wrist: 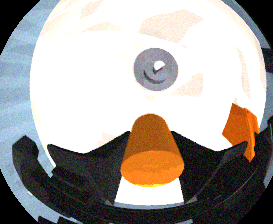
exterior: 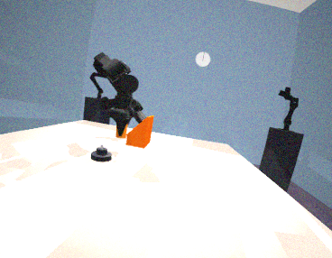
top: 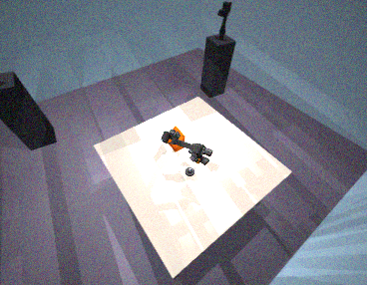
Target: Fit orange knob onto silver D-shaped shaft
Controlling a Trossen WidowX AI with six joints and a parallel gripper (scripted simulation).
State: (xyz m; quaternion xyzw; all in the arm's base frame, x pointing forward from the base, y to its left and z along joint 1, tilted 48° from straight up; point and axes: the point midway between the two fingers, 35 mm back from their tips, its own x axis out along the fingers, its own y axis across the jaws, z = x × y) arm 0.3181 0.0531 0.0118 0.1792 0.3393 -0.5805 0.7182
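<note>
My gripper tip is 1 cm short of the dark round pedestal, 8 cm to the left of it and 8 cm above it. The rest, counted from my gripper tip: orange knob (3 cm above).
</note>
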